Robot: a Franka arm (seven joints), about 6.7 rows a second.
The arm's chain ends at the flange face. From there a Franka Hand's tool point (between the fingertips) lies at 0.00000 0.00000 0.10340 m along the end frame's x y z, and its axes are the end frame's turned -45 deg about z.
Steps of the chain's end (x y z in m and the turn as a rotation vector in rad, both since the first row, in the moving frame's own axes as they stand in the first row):
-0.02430 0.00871 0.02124 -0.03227 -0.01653 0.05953
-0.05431 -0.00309 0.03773 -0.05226 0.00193 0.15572
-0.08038 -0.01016 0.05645 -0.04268 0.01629 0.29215
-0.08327 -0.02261 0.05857 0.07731 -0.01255 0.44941
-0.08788 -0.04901 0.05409 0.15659 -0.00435 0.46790
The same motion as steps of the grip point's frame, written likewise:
-0.02694 -0.00998 0.02117 -0.01113 -0.03451 0.05953
-0.04019 -0.03693 0.03759 -0.03832 -0.03559 0.15572
-0.05218 -0.06005 0.05634 -0.04170 -0.01866 0.29215
-0.03687 -0.08017 0.05826 0.06354 0.04579 0.44941
-0.01410 -0.10554 0.05285 0.11380 0.10765 0.46790

